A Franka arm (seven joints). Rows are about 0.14 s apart.
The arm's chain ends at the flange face. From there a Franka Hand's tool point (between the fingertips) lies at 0.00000 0.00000 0.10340 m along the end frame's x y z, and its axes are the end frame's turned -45 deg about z.
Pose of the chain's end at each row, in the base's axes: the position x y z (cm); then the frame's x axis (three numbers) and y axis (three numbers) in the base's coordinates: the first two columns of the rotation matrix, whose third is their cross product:
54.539, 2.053, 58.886, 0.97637, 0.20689, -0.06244, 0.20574, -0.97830, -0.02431
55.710, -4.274, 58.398, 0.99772, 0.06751, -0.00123, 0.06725, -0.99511, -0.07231
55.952, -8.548, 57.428, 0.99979, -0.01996, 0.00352, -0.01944, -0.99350, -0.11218
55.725, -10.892, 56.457, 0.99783, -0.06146, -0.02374, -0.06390, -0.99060, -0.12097
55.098, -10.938, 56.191, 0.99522, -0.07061, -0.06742, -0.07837, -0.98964, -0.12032
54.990, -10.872, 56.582, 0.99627, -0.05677, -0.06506, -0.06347, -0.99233, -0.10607
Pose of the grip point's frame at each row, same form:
53.855, 2.166, 48.569, 0.54492, 0.83806, -0.02696, 0.83588, -0.54547, -0.06134
55.647, -3.529, 48.085, 0.65794, 0.75139, 0.05026, 0.75305, -0.65591, -0.05200
56.011, -7.389, 47.153, 0.72070, 0.68840, 0.08181, 0.69321, -0.71662, -0.07683
55.559, -9.628, 46.196, 0.75076, 0.65700, 0.06875, 0.66039, -0.74392, -0.10233
54.496, -9.645, 45.950, 0.75914, 0.64985, 0.03741, 0.64831, -0.74971, -0.13275
54.385, -9.737, 46.322, 0.74935, 0.66154, 0.02900, 0.65959, -0.74183, -0.12101

